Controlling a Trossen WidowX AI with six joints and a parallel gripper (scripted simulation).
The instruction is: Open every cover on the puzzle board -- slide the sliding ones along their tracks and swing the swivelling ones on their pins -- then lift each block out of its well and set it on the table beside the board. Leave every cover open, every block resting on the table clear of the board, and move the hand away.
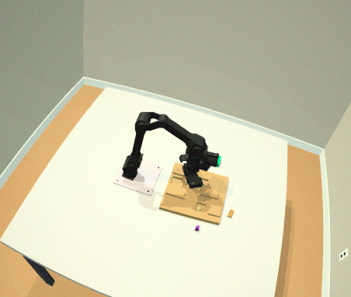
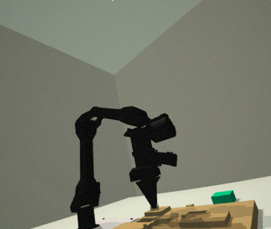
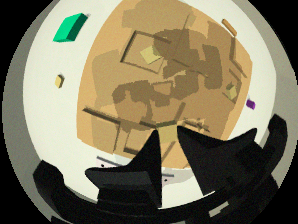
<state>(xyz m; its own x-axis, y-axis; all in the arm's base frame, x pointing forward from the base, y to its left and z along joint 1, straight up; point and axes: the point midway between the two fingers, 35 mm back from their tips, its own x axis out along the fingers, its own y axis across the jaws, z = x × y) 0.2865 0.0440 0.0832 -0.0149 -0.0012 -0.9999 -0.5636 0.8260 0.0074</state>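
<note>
The purple block is 120 mm ahead of my gripper tip, 210 mm to the right of it and 40 mm below it. Round my gripper tip: orange block 260 mm ahead, 60 mm to the right, 50 mm below; green block 90 mm ahead, 240 mm to the left, 40 mm below.
</note>
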